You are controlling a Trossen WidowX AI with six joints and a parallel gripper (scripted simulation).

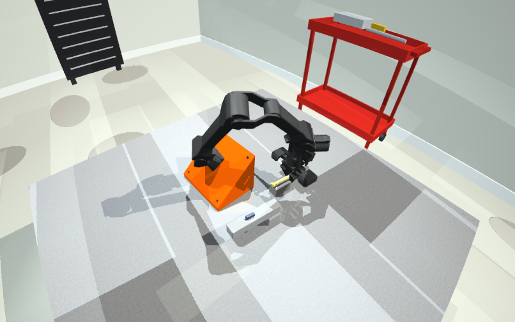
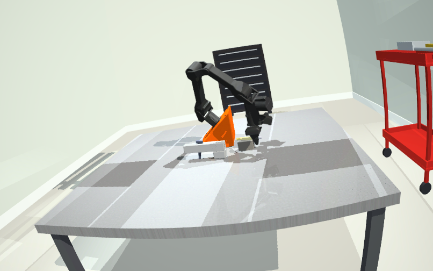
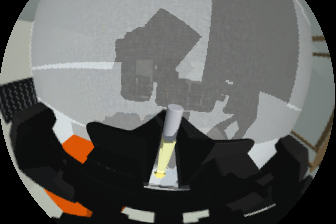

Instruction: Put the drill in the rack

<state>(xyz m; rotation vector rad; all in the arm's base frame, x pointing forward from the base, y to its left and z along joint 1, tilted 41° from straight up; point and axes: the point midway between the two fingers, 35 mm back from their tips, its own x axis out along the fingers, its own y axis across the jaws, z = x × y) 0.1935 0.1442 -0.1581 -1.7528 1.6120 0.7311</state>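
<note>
My gripper tip is 40 mm to the left of the drill and 30 mm below it. From my gripper tip the other things lie so: blue key: 250 mm to the right, 70 mm ahead, 40 mm above; grey rack: 50 mm to the right, 10 mm above; housing block: 220 mm to the right, 70 mm ahead, 30 mm above.
</note>
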